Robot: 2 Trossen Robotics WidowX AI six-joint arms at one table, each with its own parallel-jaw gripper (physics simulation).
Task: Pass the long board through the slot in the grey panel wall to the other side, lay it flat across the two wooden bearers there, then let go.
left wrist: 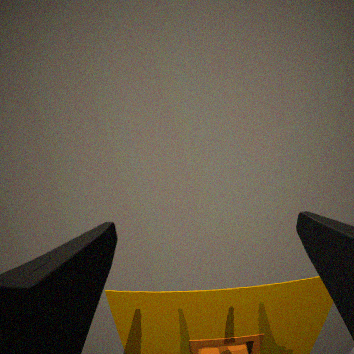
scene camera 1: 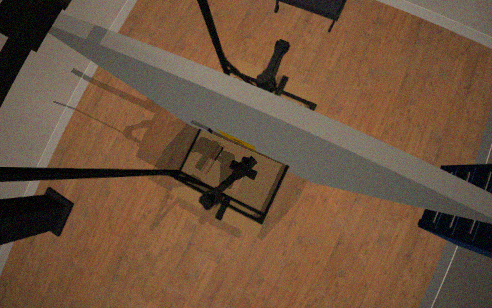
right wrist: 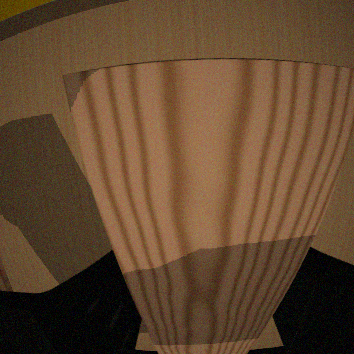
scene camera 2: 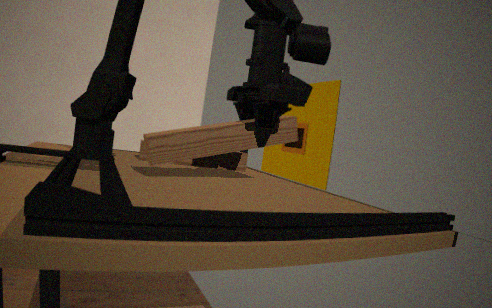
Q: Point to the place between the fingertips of my left gripper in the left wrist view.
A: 208,227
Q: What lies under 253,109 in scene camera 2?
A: My right gripper.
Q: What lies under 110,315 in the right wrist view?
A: My right gripper.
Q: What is my left gripper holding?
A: Nothing.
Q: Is my left gripper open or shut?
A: Open.
